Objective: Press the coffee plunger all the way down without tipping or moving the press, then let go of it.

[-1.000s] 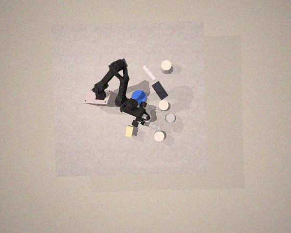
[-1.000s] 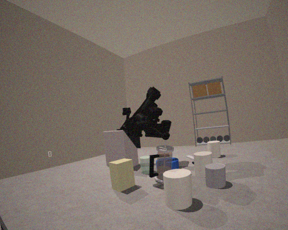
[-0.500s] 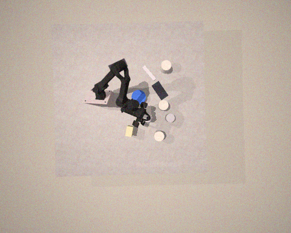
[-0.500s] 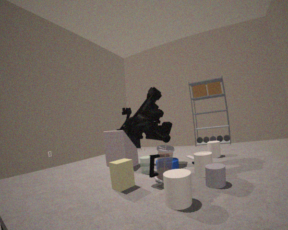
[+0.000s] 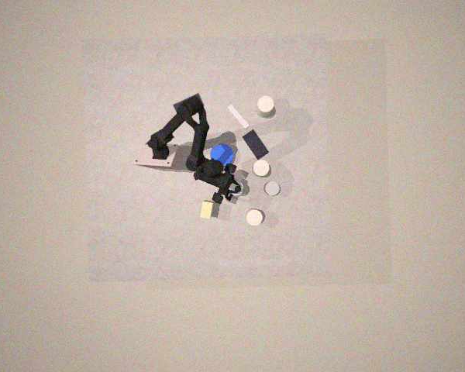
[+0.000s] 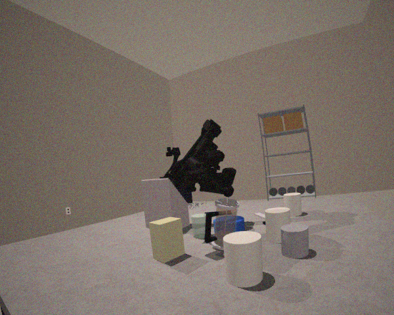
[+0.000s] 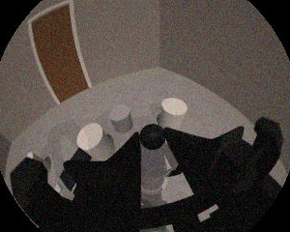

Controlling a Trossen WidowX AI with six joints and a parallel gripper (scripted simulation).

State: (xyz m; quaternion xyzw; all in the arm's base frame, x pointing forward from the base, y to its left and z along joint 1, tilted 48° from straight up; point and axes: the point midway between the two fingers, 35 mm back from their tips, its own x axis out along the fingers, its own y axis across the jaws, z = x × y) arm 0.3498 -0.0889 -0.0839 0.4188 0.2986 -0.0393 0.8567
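Now: the coffee press 30 mm behind my gripper tip and 80 mm below it. The rest, counted from my gripper tip: blue cylinder (100 mm behind, 170 mm to the left, 150 mm below); then yellow box (150 mm behind, 120 mm to the right, 120 mm below).
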